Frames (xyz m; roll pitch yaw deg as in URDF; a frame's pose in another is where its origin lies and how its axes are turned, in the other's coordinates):
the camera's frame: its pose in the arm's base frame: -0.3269 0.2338 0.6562 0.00 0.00 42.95
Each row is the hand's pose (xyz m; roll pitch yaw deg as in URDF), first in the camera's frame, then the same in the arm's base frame.
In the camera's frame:
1: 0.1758 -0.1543 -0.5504 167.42 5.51 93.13
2: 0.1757 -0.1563 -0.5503 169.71 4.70 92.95
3: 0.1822 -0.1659 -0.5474 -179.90 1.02 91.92
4: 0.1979 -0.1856 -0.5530 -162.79 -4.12 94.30
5: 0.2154 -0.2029 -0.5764 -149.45 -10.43 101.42
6: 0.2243 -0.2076 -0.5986 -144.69 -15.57 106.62
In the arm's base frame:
1: -0.0931 0.2406 0.1058 167.42 5.51 136.08
2: -0.0918 0.2391 0.1059 169.71 4.70 135.90
3: -0.0805 0.2365 0.1088 -179.90 1.02 134.87
4: -0.0556 0.2328 0.1032 -162.79 -4.12 137.25
5: -0.0310 0.2321 0.0798 -149.45 -10.43 144.37
6: -0.0213 0.2347 0.0576 -144.69 -15.57 149.57

